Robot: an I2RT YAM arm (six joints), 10 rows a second.
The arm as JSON. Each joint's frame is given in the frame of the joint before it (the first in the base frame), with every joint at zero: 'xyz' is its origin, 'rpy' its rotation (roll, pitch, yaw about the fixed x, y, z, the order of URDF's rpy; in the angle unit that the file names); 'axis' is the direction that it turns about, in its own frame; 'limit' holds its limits. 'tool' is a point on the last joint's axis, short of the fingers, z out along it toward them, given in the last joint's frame.
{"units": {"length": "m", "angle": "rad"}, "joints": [
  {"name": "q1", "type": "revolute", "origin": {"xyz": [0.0, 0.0, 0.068], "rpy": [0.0, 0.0, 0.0]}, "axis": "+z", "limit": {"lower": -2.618, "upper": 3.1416}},
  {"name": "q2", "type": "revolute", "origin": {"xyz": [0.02, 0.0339, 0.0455], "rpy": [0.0, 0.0, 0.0]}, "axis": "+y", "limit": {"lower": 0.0, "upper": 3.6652}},
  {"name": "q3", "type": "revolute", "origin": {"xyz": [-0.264, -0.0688, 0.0], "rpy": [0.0, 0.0, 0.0]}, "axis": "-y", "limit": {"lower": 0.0, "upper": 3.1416}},
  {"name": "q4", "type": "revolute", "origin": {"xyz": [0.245, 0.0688, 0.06], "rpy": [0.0, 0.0, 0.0]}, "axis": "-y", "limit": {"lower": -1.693, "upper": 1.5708}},
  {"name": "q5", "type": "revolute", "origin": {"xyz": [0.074, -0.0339, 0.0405], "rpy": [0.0, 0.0, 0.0]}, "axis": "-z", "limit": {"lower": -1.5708, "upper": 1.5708}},
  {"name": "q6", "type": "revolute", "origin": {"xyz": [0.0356, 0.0, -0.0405], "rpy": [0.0, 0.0, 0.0]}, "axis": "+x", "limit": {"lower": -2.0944, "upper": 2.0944}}
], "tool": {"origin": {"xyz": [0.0, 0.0, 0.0], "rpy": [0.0, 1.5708, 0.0]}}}
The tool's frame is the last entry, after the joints.
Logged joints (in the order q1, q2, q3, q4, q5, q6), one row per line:
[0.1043 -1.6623 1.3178 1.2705 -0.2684 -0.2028]
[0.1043 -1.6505 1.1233 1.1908 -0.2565 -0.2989]
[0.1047 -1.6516 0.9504 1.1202 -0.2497 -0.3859]
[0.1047 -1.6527 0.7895 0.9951 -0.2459 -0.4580]
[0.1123 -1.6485 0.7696 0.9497 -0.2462 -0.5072]
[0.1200 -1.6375 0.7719 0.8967 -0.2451 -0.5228]
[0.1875 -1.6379 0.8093 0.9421 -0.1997 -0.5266]
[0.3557 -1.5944 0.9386 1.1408 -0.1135 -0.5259]
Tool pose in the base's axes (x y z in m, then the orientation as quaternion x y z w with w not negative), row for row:
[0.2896 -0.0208 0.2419 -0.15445 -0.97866 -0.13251 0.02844]
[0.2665 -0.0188 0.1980 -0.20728 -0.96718 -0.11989 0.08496]
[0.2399 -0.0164 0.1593 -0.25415 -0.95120 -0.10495 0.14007]
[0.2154 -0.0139 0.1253 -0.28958 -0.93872 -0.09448 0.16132]
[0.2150 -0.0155 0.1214 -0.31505 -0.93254 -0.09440 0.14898]
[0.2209 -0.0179 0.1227 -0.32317 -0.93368 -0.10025 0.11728]
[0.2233 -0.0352 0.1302 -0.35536 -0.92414 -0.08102 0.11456]
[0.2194 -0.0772 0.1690 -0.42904 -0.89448 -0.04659 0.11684]
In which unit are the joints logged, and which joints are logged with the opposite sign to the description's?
The joints are logged in radians. Opposite sign: q1, q2, q4, q6.
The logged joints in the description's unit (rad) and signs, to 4 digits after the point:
[-0.1043 1.6623 1.3178 -1.2705 -0.2684 0.2028]
[-0.1043 1.6505 1.1233 -1.1908 -0.2565 0.2989]
[-0.1047 1.6516 0.9504 -1.1202 -0.2497 0.3859]
[-0.1047 1.6527 0.7895 -0.9951 -0.2459 0.4580]
[-0.1123 1.6485 0.7696 -0.9497 -0.2462 0.5072]
[-0.1200 1.6375 0.7719 -0.8967 -0.2451 0.5228]
[-0.1875 1.6379 0.8093 -0.9421 -0.1997 0.5266]
[-0.3557 1.5944 0.9386 -1.1408 -0.1135 0.5259]

